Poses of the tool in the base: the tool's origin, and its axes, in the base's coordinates. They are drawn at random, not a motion.
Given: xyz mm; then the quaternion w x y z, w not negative.
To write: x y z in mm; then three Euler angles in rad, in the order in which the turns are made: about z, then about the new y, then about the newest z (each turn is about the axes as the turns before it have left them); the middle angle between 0 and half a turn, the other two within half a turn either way. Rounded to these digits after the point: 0 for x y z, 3 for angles.
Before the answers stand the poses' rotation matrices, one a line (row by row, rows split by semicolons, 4 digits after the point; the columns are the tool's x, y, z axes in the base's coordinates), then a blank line. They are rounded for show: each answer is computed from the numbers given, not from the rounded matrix.
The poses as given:
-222 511 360 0.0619 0.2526 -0.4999 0.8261
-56 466 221 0.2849 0.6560 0.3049 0.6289
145 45 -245 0.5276 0.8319 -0.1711 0.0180
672 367 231 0.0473 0.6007 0.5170 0.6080
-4 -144 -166 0.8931 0.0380 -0.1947 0.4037
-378 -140 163 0.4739 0.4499 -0.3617 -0.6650
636 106 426 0.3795 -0.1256 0.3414 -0.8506
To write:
-0.8647 -0.3548 0.3555; -0.1503 -0.4925 -0.8572; 0.4792 -0.7947 0.3726
0.0230 0.0417 0.9989; 0.7584 -0.6517 0.0097; 0.6514 0.7573 -0.0466
0.9408 -0.3037 -0.1506; -0.2657 -0.3847 -0.8840; 0.2105 0.8716 -0.4426
-0.2739 0.5636 0.7793; 0.6786 -0.4610 0.5718; 0.6815 0.6855 -0.2562
0.5982 -0.7359 -0.3171; 0.7063 0.6711 -0.2251; 0.3785 -0.0893 0.9213
-0.1461 0.3048 -0.9411; -0.9557 -0.2892 0.0546; -0.2555 0.9074 0.3336
-0.6804 0.5599 0.4729; -0.7315 -0.4788 -0.4855; -0.0455 -0.6762 0.7353

-222 511 360 -1.178 1.189 -2.113
-56 466 221 0.010 1.617 2.281
145 45 -245 -1.740 2.029 1.808
672 367 231 0.633 1.830 2.353
-4 -144 -166 -2.524 0.399 -2.910
-378 -140 163 3.084 1.231 1.296
636 106 426 -0.799 0.745 -1.504

